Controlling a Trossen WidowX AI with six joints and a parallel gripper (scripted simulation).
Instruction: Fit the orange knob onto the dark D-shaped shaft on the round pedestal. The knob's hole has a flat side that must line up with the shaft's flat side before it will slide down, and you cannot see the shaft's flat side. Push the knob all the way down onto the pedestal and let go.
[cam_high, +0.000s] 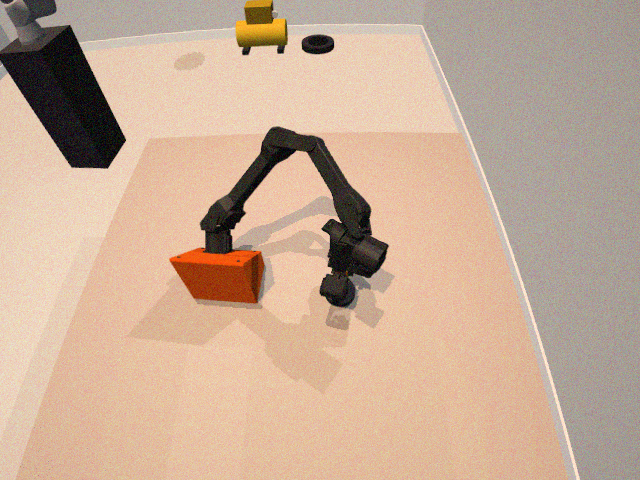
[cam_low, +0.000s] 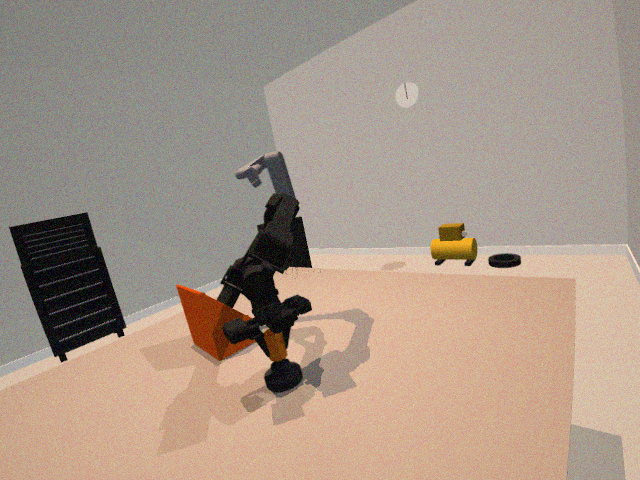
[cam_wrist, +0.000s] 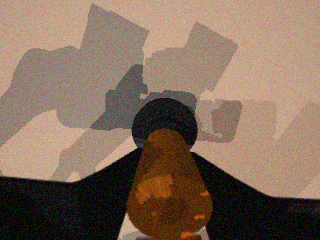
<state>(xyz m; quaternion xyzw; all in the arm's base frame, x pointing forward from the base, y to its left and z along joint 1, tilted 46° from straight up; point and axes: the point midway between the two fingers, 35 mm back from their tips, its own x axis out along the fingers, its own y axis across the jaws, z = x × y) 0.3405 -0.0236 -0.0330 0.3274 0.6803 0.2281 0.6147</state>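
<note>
Now: the orange knob 20 mm above my gripper tip. Round my gripper tip: dark round pedestal (40 mm below).
</note>
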